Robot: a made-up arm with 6 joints.
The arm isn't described. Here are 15 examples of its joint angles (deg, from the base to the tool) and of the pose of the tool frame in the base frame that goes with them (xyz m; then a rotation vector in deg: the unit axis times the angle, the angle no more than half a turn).
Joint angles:
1: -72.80 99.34 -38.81 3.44 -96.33 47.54
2: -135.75 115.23 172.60 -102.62 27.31 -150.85
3: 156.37 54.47 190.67 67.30 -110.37 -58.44
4: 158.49 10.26 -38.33 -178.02 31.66 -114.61
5: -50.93 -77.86 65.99 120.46 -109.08 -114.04
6: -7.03 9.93 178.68 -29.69 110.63 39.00
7: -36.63 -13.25 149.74 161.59 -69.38 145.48
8: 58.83 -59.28 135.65 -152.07 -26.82 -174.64
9: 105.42 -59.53 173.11 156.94 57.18 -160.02
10: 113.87 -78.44 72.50 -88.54 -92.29 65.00
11: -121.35 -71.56 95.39 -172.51 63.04 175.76
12: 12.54 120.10 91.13 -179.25 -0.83 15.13
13: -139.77 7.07 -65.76 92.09 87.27 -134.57
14: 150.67 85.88 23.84 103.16 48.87 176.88
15: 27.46 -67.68 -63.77 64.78 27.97 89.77
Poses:
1: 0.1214 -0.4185 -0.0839 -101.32 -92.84 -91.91
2: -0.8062 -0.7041 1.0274 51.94 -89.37 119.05
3: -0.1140 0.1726 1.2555 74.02 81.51 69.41
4: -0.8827 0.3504 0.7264 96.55 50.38 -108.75
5: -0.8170 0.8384 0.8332 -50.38 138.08 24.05
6: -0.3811 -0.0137 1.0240 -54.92 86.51 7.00
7: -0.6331 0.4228 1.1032 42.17 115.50 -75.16
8: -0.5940 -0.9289 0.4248 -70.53 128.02 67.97
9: 0.1622 -0.7490 0.2209 118.80 -127.25 -4.62
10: 0.3592 -1.1326 0.8166 -28.09 149.82 -76.54
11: 0.6157 1.0396 0.8227 -101.99 -66.18 -84.68
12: 1.5648 0.3481 -0.0042 155.77 22.66 -36.79
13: -0.4378 -0.5403 0.6327 110.46 -47.59 -33.17
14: -1.2775 0.6084 0.0061 -74.38 123.96 62.81
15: 0.2655 0.2001 1.1017 -136.22 -72.94 -5.28
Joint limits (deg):
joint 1: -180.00..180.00
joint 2: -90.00..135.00
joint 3: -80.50..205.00
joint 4: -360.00..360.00
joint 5: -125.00..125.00
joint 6: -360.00..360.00
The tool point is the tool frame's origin. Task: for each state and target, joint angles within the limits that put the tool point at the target. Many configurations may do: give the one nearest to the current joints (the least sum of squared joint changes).
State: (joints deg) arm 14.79 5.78 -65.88 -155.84 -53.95 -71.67
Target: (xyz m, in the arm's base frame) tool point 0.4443 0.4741 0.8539
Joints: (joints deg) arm 41.95 -24.82 -70.65 -150.46 -60.21 -71.67
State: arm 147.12 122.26 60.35 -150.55 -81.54 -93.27
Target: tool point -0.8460 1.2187 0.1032
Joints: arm 122.40 124.34 93.53 -150.70 -105.64 -93.27
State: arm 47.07 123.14 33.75 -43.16 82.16 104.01
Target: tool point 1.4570 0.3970 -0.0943
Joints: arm 18.29 108.14 52.10 -40.18 73.07 104.01
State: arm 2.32 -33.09 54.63 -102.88 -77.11 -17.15
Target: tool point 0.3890 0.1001 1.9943
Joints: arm -0.67 -0.36 55.86 -109.43 -58.62 -17.15
